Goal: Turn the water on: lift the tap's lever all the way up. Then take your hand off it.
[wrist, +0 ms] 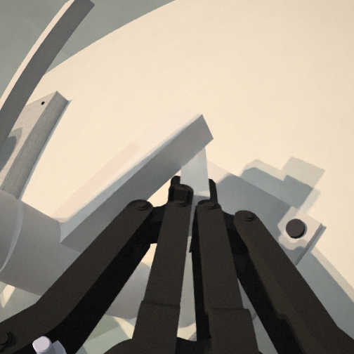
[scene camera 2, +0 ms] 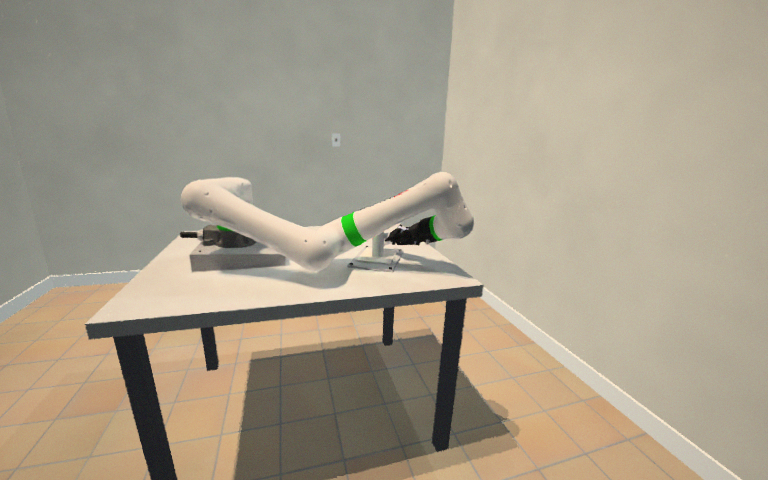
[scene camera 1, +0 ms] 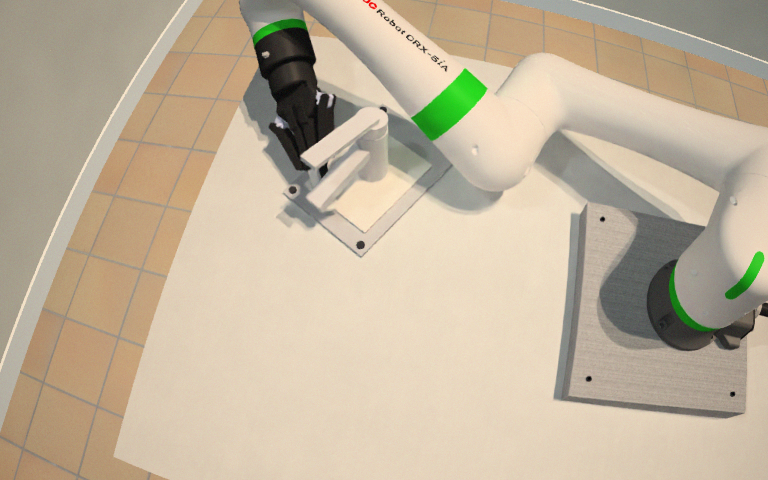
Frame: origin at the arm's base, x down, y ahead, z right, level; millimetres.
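Where they show: gripper, fingertip midpoint: [scene camera 1: 329, 210]; arm's base at its link origin: [scene camera 2: 235, 242] [scene camera 1: 685, 305].
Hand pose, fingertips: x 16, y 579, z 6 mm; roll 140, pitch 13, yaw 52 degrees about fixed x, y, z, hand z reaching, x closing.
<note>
Things, the pixels of their top centre, and the offset from my fingertips. "*": a spot on its surface instead. Level surfaces: height alone.
- tap's lever at its top centre: [scene camera 1: 340, 132] dx -137, dy -11, dz +46 mm
- post at a spot on its surface: [scene camera 1: 374, 155] * dx -52, dy -46, dz +78 mm
- spout at its top centre: [scene camera 1: 338, 168] dx -63, dy -6, dz +36 mm
- tap's square base frame at a spot on its surface: [scene camera 1: 400, 206] * dx +28, dy -95, dz +51 mm
- table at its surface level: dx +36 mm
The tap's lever [scene camera 1: 339, 138] [wrist: 40, 65] is a pale flat bar on top of the post [scene camera 1: 374, 155] [scene camera 2: 377, 246]. It points the same way as the spout [scene camera 1: 338, 180] [wrist: 137, 182], with a gap between them. The arm hides the lever in scene camera 2; its exact tilt is unclear. My black gripper [scene camera 1: 316, 172] [scene camera 2: 387, 238] [wrist: 191, 163] is shut and empty. Its pale tips are near the free ends of lever and spout, partly behind the lever in scene camera 1. In the wrist view they are beside the spout's end, with the lever at upper left. Contact cannot be told.
The tap's square base frame [scene camera 1: 400, 206] is bolted to the table [scene camera 1: 339, 367] [scene camera 2: 186, 300]. My forearm [scene camera 1: 396, 62] [scene camera 2: 396, 212] passes close over the tap's far side. The robot's grey base block [scene camera 1: 594, 339] [scene camera 2: 237, 262] stands at the right in scene camera 1.
</note>
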